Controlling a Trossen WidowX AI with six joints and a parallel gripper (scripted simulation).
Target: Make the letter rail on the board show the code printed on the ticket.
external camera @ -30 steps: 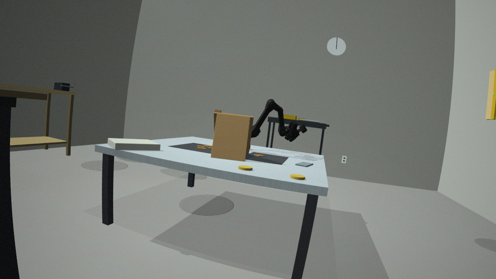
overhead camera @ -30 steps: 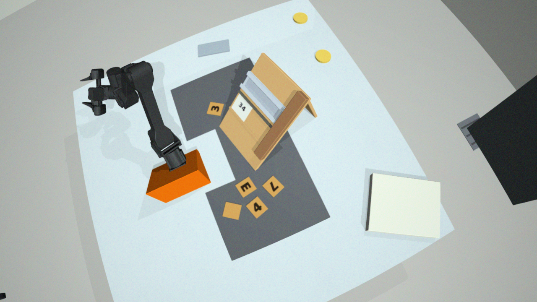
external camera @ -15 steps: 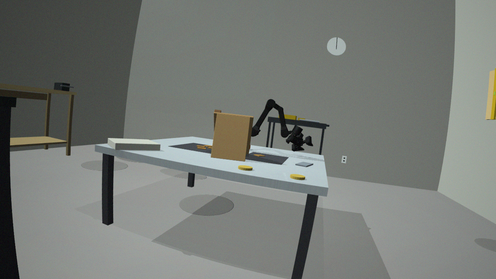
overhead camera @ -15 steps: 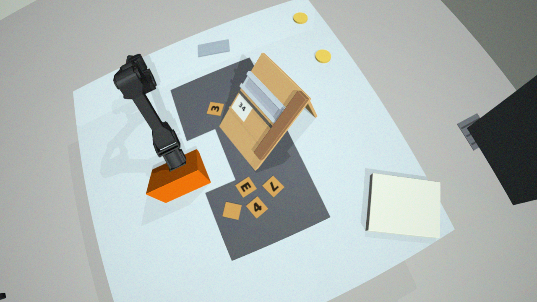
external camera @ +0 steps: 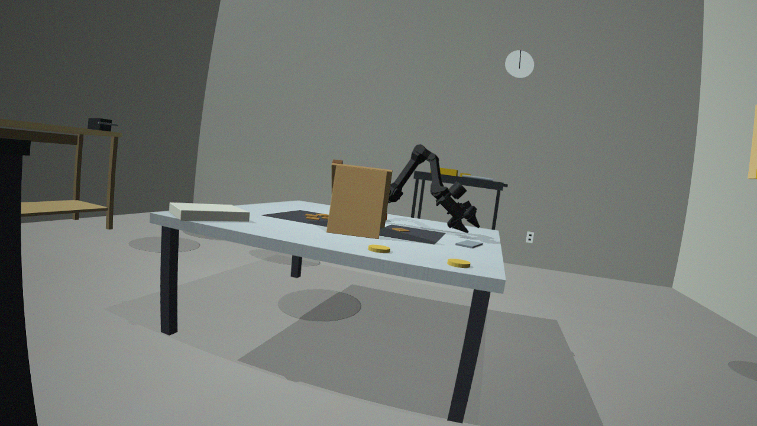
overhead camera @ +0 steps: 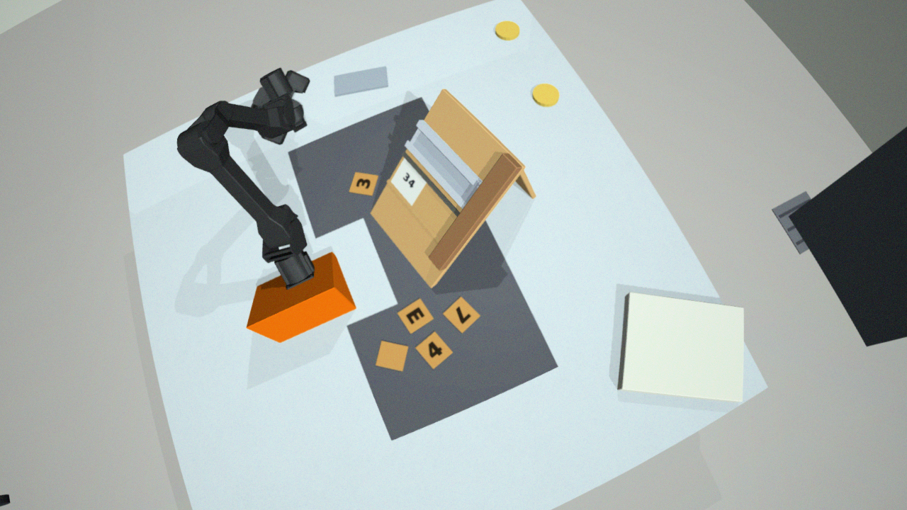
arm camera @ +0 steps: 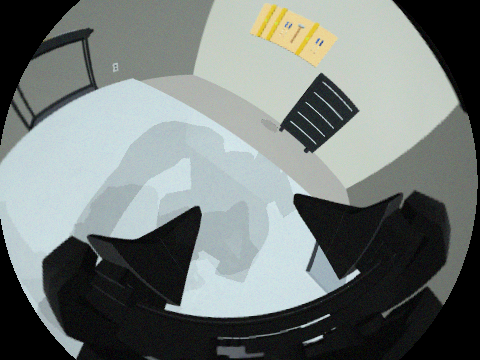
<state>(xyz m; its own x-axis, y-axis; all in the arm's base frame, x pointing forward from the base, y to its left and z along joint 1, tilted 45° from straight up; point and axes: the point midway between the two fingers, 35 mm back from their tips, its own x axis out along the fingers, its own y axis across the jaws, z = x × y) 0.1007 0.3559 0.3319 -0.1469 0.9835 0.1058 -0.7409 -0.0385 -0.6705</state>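
My gripper tip is 76 cm to the left of the tile marked 4, 10 cm short of it and 3 cm above it. Round my gripper tip: white ticket (43 cm to the right, 21 cm ahead, 7 cm above); then grey plate (23 cm ahead, 3 cm below, 1 cm to the right); then tile marked 3 (32 cm to the right, 12 cm ahead, 3 cm below).
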